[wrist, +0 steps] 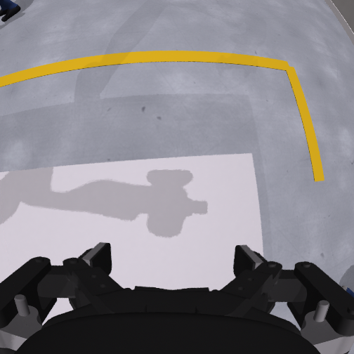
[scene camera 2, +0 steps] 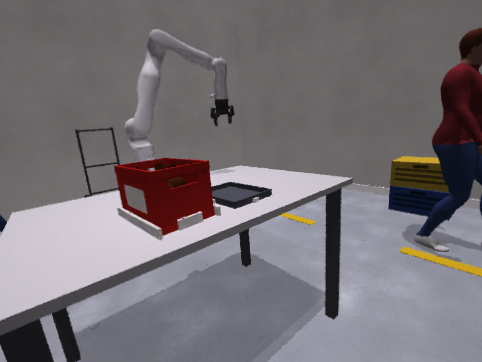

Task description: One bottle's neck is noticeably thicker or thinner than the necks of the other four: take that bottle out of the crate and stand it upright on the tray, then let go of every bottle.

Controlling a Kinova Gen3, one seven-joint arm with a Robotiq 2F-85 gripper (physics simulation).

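Places are measured from the arm's base along level axes (x ahead, y left, z up), in millimetres.
Where they show: gripper, fingertip midpoint: (scene camera 2: 223, 124).
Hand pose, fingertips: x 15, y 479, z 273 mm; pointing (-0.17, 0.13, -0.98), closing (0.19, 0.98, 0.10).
After its pixels a point has its place.
My gripper (scene camera 2: 223, 123) {y 479, x 15, z 273 mm} (wrist: 172, 258) is open and empty, high above the table, behind the tray in the scene view. The red crate (scene camera 2: 187, 205) {y -128, x 529, z 41 mm} stands on the table at the left of the tray. Dark bottle tops (scene camera 2: 160, 166) {y -90, x 315, z 135 mm} show a little over its rim, and a brown patch shows through its handle hole; the necks are too small and hidden to compare. The dark tray (scene camera 2: 241, 204) {y 69, x 546, z -10 mm} lies flat on the table, and no bottle shows on it. The crate and the tray do not show in the wrist view.
The white table (scene camera 2: 75, 245) {y -390, x 389, z -19 mm} (wrist: 220, 180) carries low white strips (scene camera 2: 140, 223) {y -233, x 435, z -1 mm} along the crate's base. A black frame rack (scene camera 2: 81, 152) stands behind the table. A person (scene camera 2: 462, 110) walks at the right beside stacked yellow and blue crates (scene camera 2: 412, 172). Yellow lines (wrist: 170, 56) mark the floor.
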